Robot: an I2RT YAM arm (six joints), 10 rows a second.
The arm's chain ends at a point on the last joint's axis. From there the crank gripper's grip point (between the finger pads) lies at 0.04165 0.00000 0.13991 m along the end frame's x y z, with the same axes.
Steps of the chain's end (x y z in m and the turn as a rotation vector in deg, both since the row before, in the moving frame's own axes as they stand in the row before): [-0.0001 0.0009 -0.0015 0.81 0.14 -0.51]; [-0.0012 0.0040 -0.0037 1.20 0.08 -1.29]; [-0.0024 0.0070 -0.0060 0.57 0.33 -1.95]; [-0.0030 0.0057 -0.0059 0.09 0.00 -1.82]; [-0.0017 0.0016 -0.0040 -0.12 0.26 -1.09]
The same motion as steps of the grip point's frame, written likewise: [0.0002 -0.0014 -0.0016 0.81 0.14 -0.51]; [-0.0010 0.0001 -0.0038 1.20 0.08 -1.29]; [-0.0016 0.0042 -0.0063 0.57 0.33 -1.95]; [-0.0030 0.0042 -0.0059 0.09 0.00 -1.82]; [-0.0011 0.0011 -0.0042 -0.12 0.26 -1.09]
